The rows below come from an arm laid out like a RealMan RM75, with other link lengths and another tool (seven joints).
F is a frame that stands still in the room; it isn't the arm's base.
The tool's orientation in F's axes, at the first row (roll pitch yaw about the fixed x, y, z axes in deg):
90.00, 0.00, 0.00
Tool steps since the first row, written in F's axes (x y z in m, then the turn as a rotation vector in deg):
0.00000, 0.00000, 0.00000, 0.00, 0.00, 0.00
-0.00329, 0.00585, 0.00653, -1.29, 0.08, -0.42
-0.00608, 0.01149, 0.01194, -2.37, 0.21, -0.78
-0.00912, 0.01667, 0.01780, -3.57, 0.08, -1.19
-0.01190, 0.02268, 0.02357, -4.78, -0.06, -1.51
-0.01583, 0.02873, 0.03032, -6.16, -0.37, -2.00
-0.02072, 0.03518, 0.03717, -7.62, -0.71, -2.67
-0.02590, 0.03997, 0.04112, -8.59, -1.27, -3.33
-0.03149, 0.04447, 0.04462, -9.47, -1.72, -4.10
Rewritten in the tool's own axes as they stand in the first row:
0.00000, 0.00000, 0.00000, 0.00, 0.00, 0.00
-0.00329, 0.00653, -0.00585, -1.29, -0.42, -0.08
-0.00608, 0.01194, -0.01149, -2.37, -0.78, -0.21
-0.00912, 0.01780, -0.01667, -3.57, -1.19, -0.08
-0.01190, 0.02357, -0.02268, -4.78, -1.51, 0.06
-0.01583, 0.03032, -0.02873, -6.16, -2.00, 0.37
-0.02072, 0.03717, -0.03518, -7.62, -2.67, 0.71
-0.02590, 0.04112, -0.03997, -8.59, -3.33, 1.27
-0.03149, 0.04462, -0.04447, -9.47, -4.10, 1.72

